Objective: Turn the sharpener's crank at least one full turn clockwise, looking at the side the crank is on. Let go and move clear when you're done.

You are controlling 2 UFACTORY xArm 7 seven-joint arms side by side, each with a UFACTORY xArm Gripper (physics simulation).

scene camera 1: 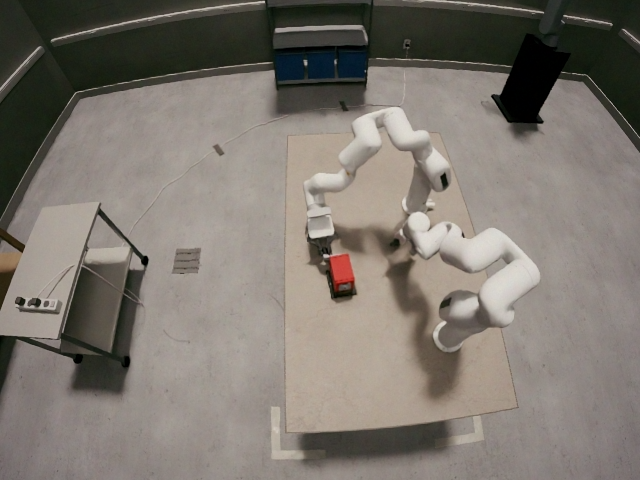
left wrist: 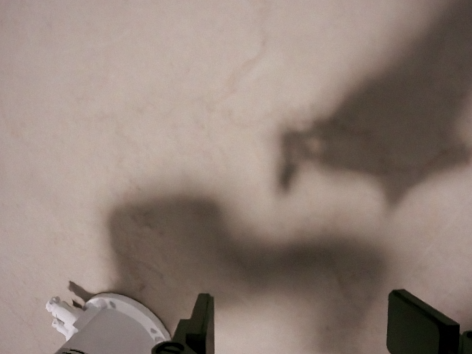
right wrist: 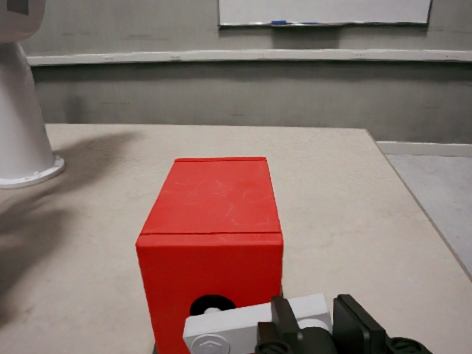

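Where they show: left gripper, fingertip midpoint: (left wrist: 301,322); right gripper, fingertip midpoint: (scene camera 1: 325,255) (right wrist: 309,326); left arm's base, origin of the base link: (scene camera 1: 448,336) (right wrist: 28,173); right arm's base, origin of the base link: (scene camera 1: 414,205) (left wrist: 126,335).
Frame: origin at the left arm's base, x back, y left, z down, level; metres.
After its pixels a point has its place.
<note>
The red sharpener (scene camera 1: 341,267) @(x -0.348, y -0.348, z -0.128 m) (right wrist: 215,205) @(x -0.347, y -0.366, z -0.128 m) stands upright on a dark base on the table. Its crank side faces the right wrist camera. The light grey crank arm (right wrist: 235,324) runs from the hub in front of a dark round hole to the right and slightly up, and a black handle knob (right wrist: 319,342) @(x -0.389, y -0.443, z -0.104 m) sits at its outer end. My right gripper (scene camera 1: 326,252) @(x -0.389, y -0.428, z -0.097 m) (right wrist: 309,326) @(x -0.389, y -0.428, z -0.097 m) is shut on the knob, one finger on each side. The lower part of the knob is cut off by the view's edge. My left gripper (scene camera 1: 397,241) @(x -0.058, y -0.415, z -0.116 m) (left wrist: 301,322) @(x -0.058, y -0.415, z -0.116 m) is open and empty, away from the sharpener.
Both arms stand on the beige table (scene camera 1: 361,382) @(x -0.381, y 0.069, z 0.000 m) (right wrist: 350,200) @(x -0.527, y -0.148, z 0.000 m). The left arm's white base (scene camera 1: 447,338) @(x -0.044, y 0.017, z -0.093 m) is to the right of the sharpener in the scene view; the right arm's base (scene camera 1: 413,205) @(x 0.066, y -0.595, z -0.057 m) is farther back. A grey cart (scene camera 1: 49,258) stands off to the left.
</note>
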